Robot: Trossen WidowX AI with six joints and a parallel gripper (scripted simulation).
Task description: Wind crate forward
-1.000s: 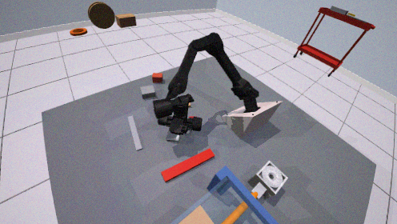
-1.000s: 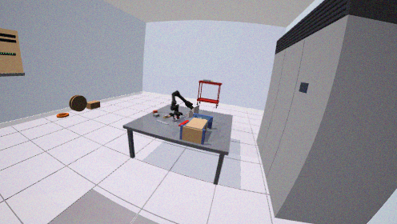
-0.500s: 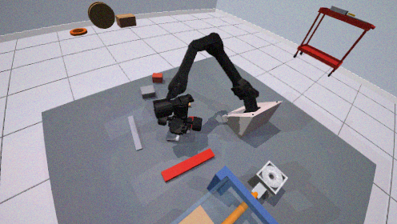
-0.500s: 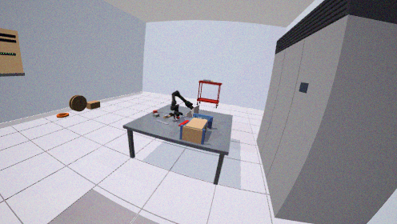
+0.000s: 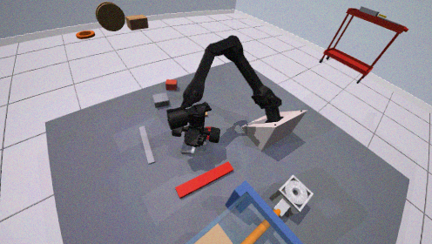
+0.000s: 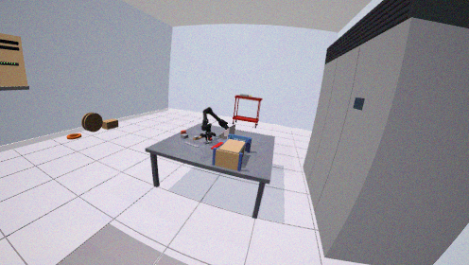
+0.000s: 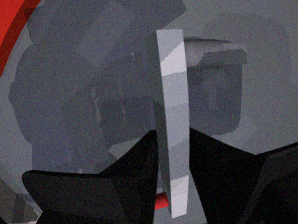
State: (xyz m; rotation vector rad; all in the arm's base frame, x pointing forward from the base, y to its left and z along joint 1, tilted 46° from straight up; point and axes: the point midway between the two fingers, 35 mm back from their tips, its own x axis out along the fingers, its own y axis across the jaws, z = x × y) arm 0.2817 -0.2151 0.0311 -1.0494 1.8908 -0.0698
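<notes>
Now: gripper tip 6 cm past the red knob and 2 cm below it. Also, from my gripper tip: wooden-handled tool: 7 cm behind, 15 cm to the right, 1 cm above; winch handle: 2 cm behind, 1 cm above; red flat bar: 7 cm ahead, 15 cm to the left.
</notes>
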